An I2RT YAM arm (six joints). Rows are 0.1 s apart.
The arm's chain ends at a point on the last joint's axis. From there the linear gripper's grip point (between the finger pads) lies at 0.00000 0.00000 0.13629 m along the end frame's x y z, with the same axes.
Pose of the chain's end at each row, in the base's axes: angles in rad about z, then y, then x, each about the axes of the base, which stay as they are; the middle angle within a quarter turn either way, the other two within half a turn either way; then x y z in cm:
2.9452 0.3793 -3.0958 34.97 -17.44 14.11
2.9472 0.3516 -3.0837 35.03 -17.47 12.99
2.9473 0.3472 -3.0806 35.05 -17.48 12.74
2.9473 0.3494 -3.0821 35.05 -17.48 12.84
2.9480 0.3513 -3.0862 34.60 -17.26 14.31
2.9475 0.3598 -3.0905 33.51 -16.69 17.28
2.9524 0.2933 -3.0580 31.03 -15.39 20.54
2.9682 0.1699 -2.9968 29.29 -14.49 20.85
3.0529 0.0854 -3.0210 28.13 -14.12 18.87
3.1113 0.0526 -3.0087 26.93 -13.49 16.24
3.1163 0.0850 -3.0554 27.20 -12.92 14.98
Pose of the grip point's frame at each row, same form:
2.9452 0.3793 -3.0958 40.02 -16.86 1.46
2.9472 0.3516 -3.0837 39.72 -16.73 0.22
2.9473 0.3472 -3.0806 39.69 -16.70 -0.05
2.9473 0.3494 -3.0821 39.72 -16.72 0.06
2.9480 0.3513 -3.0862 39.29 -16.55 1.53
2.9475 0.3598 -3.0905 38.31 -16.04 4.54
2.9524 0.2933 -3.0580 34.97 -14.30 7.54
2.9682 0.1699 -2.9968 31.59 -12.55 7.56
3.0529 0.0854 -3.0210 29.29 -12.49 5.39
3.1113 0.0526 -3.0087 27.65 -11.69 2.75
3.1163 0.0850 -3.0554 28.36 -11.75 1.45

